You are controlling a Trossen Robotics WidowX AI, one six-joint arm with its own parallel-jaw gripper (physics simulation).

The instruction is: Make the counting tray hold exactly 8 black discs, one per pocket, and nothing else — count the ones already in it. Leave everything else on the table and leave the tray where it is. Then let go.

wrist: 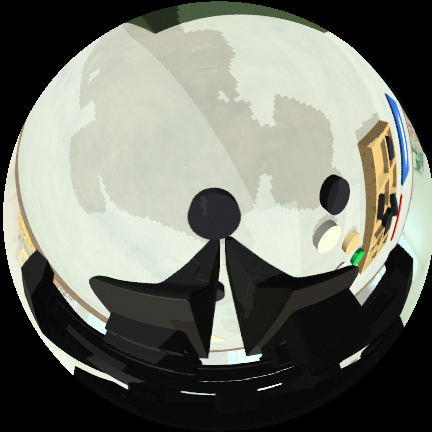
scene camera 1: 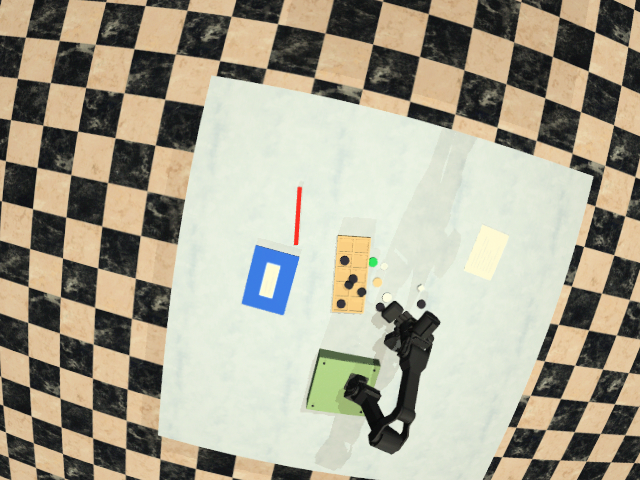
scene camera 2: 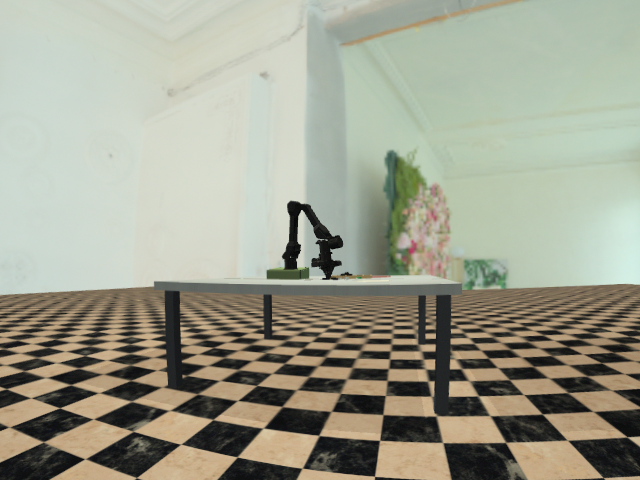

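The wooden counting tray (scene camera 1: 361, 245) (wrist: 369, 200) holds several black discs; two near its middle (scene camera 1: 353, 278) (scene camera 1: 348, 284) sit close together, and I cannot tell whether each lies in its own pocket. My gripper (scene camera 2: 327, 277) (wrist: 221, 241) is low over the table and shut, with a thin gap and nothing between the fingers. A loose black disc (wrist: 214, 212) lies flat right at the fingertips; the arm hides it in scene camera 1. Another black disc (scene camera 1: 380, 306) (wrist: 335, 195) lies between gripper and tray. A third (scene camera 1: 421, 303) (wrist: 220, 291) is partly hidden behind the fingers in the wrist view.
Beside the tray lie a green disc (scene camera 1: 373, 261) (wrist: 357, 256), a tan disc (scene camera 1: 377, 282) (wrist: 351, 241) and white discs (scene camera 1: 386, 297) (scene camera 1: 384, 266). A small white block (scene camera 1: 421, 287), red bar (scene camera 1: 297, 215), blue mat (scene camera 1: 252, 281), cream card (scene camera 1: 486, 252) and green base (scene camera 1: 328, 387) are around.
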